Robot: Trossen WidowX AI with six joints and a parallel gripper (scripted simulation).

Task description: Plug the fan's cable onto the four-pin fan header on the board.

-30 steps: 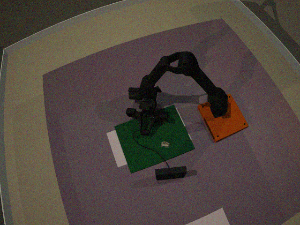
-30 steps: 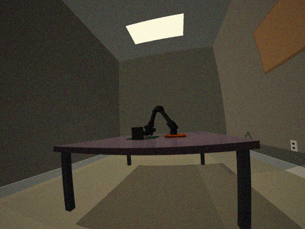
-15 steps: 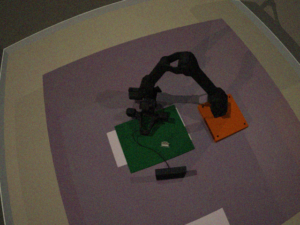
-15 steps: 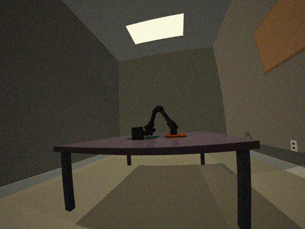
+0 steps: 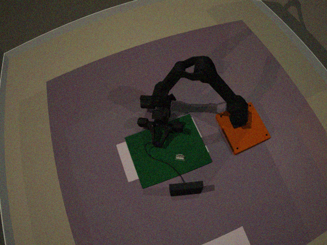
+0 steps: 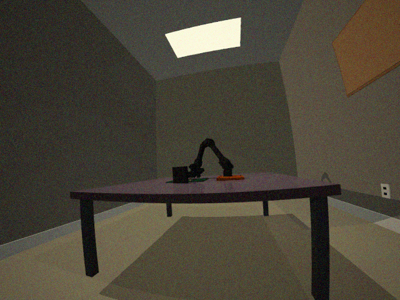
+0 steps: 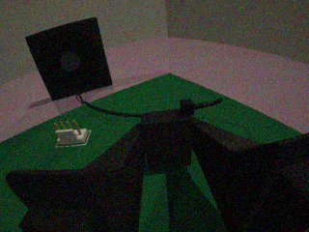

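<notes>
Right now the white four-pin fan header is 7 cm to the left of my gripper tip, 7 cm behind it and 3 cm below it. From my gripper tip the other things lie so: black fan (21 cm to the left, 5 cm behind, 3 cm above); then green board (5 cm below, 3 cm behind, 2 cm to the left); then dark plug (1 cm to the right, 1 cm below).
</notes>
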